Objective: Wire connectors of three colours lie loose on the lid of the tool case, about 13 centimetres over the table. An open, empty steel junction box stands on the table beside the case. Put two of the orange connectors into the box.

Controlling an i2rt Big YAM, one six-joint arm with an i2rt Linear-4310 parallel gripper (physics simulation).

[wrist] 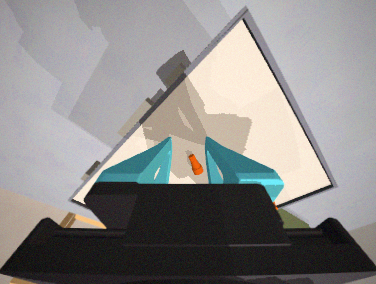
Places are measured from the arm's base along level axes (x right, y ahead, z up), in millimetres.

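Pixels of known places: gripper, fingertip midpoint: point(188, 142).
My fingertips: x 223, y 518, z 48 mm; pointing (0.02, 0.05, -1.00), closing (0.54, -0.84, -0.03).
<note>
For each thing: its top centre in the pictures, then the offset to it from my fingertips. "*": a spot on its surface instead.
- orange connector, middle of its top: point(195, 168) dx -19, dy -21, dz +9 mm
- cream lid, surface spot: point(240, 75) * dx +71, dy -1, dz -3 mm
- orange piece, middle of its top: point(274, 209) dx -12, dy -131, dz +20 mm
- grey rim, surface spot: point(290, 102) * dx +79, dy -47, dz +1 mm
An orange connector point(196, 164) lies on the cream lid point(240, 75) of the tool case, seen in the gap between the two teal fingers. Its narrow end points up and slightly left in the view. My gripper point(188, 142) is partly open, with a finger to each side of the connector in the view and nothing held. A small bit of another orange piece point(275, 205) shows at the right edge of the gripper body, mostly hidden. The gripper body hides the near part of the lid. The steel junction box does not show in the wrist view.
The case's dark and grey rim point(290, 102) runs around the lid. Blocky grey-brown fittings point(134, 117) stick out along its left side. A light wooden edge point(89, 220) shows at the lower left, and an olive-green surface point(295, 219) at the lower right. Shadows fall across the lid.
</note>
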